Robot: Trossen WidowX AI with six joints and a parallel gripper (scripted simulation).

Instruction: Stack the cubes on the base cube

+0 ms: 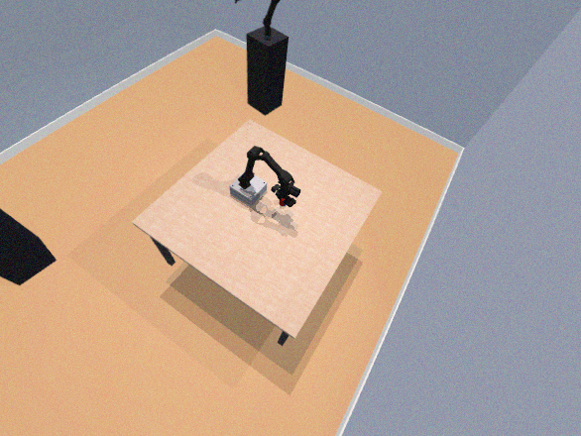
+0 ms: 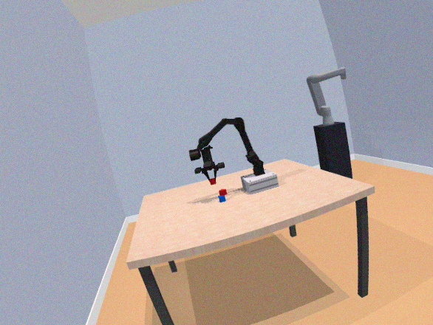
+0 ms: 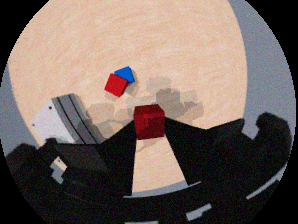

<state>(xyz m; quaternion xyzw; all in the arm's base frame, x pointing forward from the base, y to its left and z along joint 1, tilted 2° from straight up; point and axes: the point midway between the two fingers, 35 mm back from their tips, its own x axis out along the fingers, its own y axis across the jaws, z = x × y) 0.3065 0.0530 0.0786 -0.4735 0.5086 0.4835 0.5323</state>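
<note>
Right now my gripper tip is 3 cm past the blue cube, 7 cm to the right of it and 11 cm above it. From my gripper tip the other things lie so: red cube right at my gripper tip.
</note>
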